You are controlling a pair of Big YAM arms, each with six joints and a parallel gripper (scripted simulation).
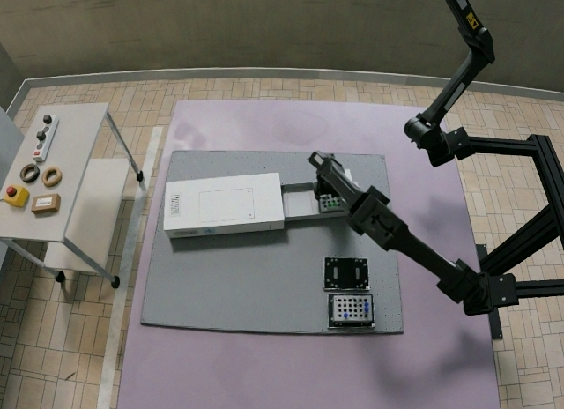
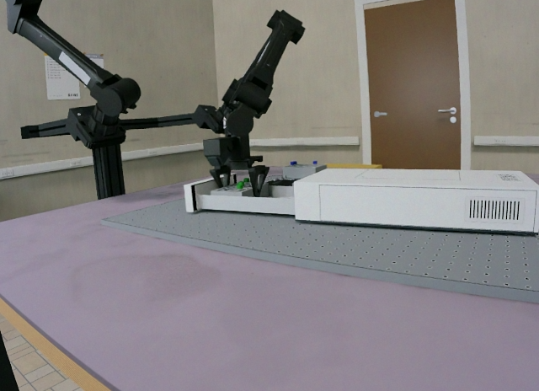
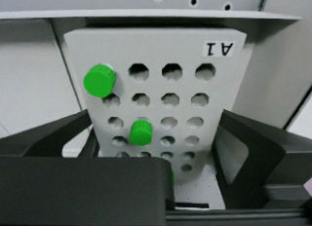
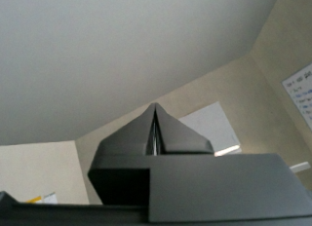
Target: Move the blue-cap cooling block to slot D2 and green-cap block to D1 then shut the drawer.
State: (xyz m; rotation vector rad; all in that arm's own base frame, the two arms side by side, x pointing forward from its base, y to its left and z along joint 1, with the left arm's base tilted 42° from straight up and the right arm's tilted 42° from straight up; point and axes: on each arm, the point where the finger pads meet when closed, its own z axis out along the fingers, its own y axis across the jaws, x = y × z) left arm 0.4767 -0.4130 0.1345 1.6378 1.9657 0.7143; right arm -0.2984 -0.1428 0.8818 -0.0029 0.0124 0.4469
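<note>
Now: left hand 4 cm past the deck slot D1, 30 cm to the right of it and 3 cm above it. Also, from my left hand: white cooler: 22 cm ahead, 1 cm to the left, 1 cm above; then deck slot D2: 4 cm behind, 43 cm to the left, 3 cm below.
</note>
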